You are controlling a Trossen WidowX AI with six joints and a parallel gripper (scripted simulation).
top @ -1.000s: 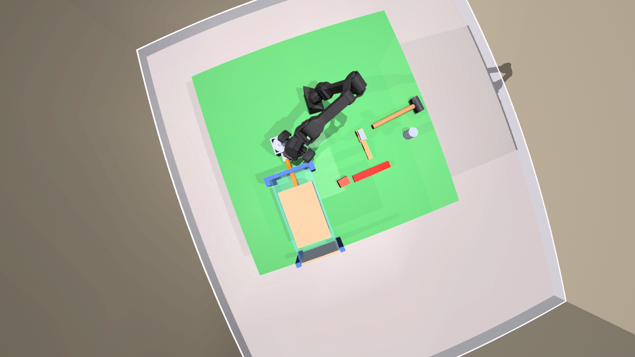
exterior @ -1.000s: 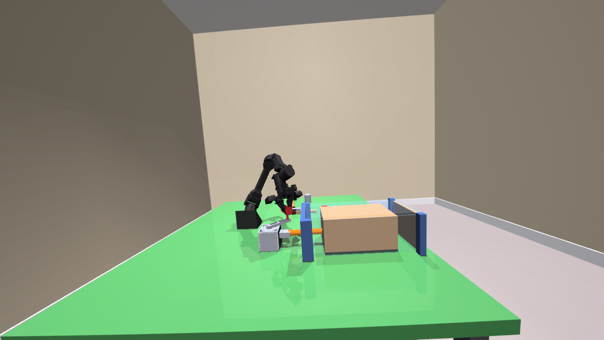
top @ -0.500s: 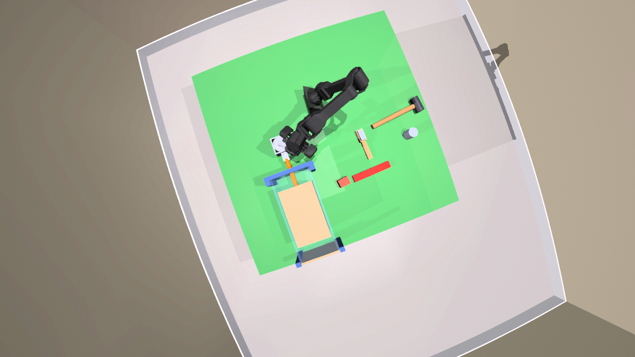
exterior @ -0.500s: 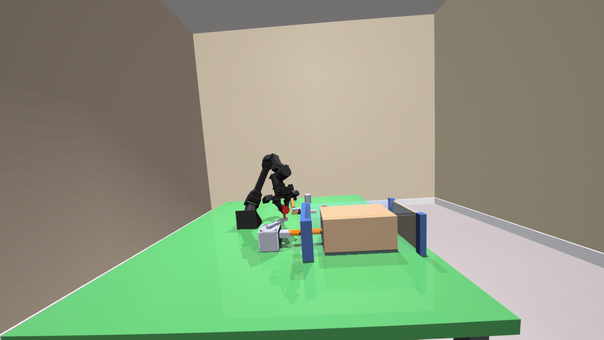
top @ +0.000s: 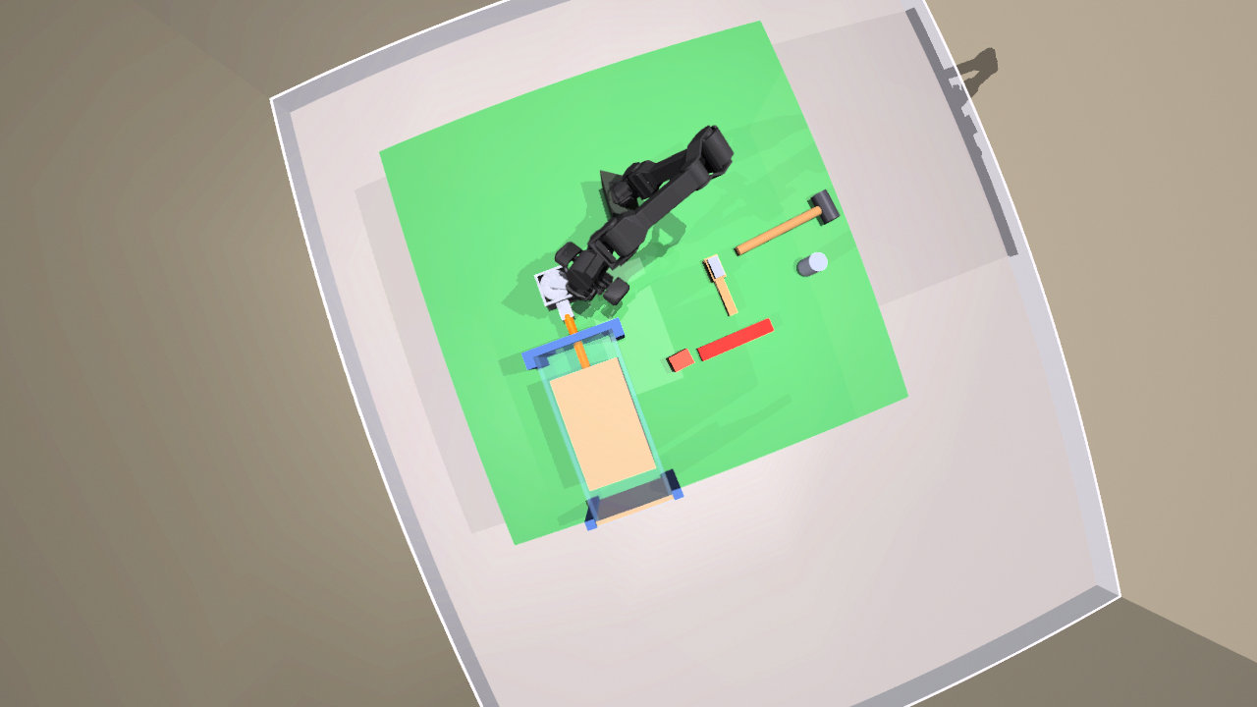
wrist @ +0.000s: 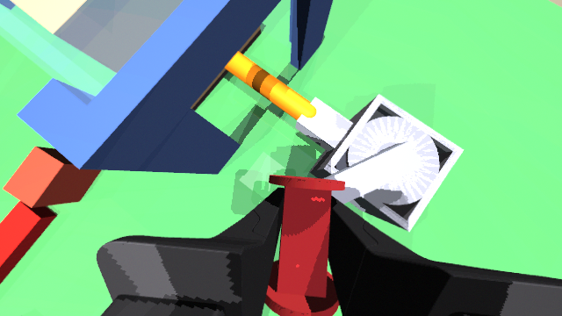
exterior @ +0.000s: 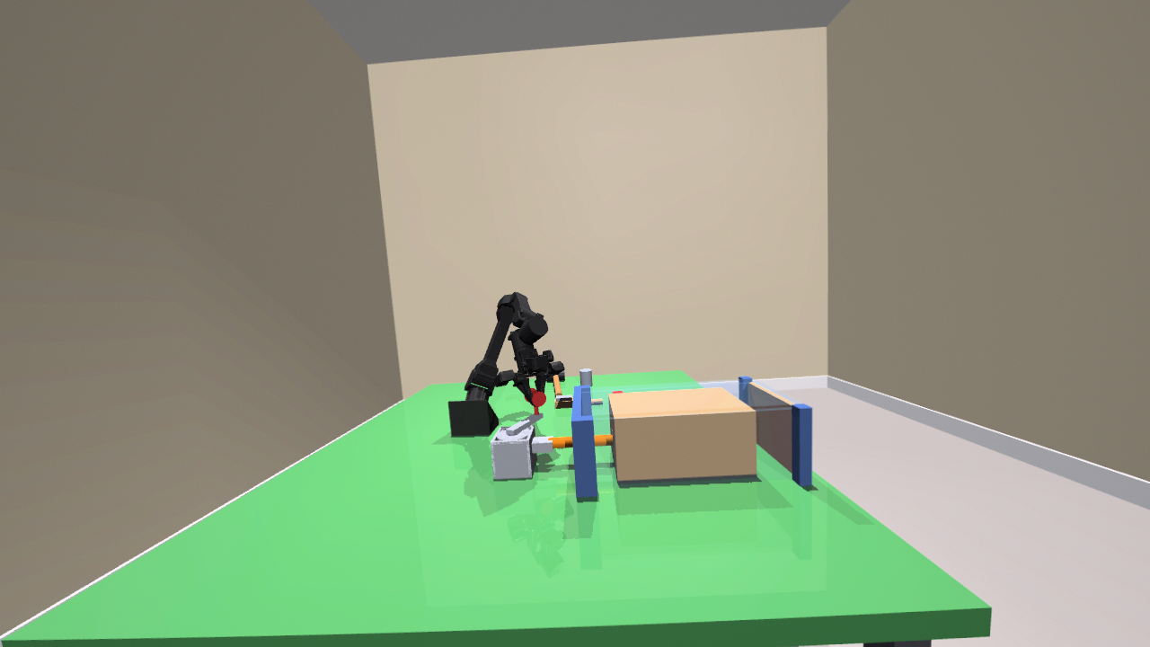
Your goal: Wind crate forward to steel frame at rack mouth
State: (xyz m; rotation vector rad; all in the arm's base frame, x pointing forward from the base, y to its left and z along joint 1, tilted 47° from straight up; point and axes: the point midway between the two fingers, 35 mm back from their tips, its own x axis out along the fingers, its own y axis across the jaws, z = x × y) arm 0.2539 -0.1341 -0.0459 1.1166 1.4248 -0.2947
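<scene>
My gripper tip is now 100 mm above the winch, 90 mm to the left of it and 60 mm past it. From my gripper tip the other things lie so: blue steel frame: 120 mm ahead, 60 mm to the right, 30 mm below; winch handle: 30 mm below, 20 mm to the right, 20 mm behind; red knob: 10 mm to the left, 10 mm behind.
</scene>
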